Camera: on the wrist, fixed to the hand. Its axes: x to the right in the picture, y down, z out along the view.
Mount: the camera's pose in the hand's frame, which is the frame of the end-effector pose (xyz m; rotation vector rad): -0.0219 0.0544 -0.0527 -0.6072 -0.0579 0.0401
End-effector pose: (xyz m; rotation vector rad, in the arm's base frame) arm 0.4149 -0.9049 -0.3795 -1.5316 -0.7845 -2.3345
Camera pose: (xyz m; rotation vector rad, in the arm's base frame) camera 0.4092 -0.9811 -0.3989 1.7349 0.0318 2.5376
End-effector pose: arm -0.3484 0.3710 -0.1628 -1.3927 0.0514 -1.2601
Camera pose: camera -0.3596 0.3332 -0.2311 -1.9319 0.4509 -1.2194
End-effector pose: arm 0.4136 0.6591 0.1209 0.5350 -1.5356 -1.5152
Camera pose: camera 0.4826 0.6557 0.1588 0.1062 -1.0356 -1.8653
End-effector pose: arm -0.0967 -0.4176 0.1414 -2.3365 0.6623 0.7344
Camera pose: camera -0.1275 -0.4844 0.1696 -2.8325 0.5077 1.1426
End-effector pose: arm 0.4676 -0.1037 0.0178 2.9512 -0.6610 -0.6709
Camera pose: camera 0.4504 -0.1467 0.0816 2.3617 -0.4190 -0.7868
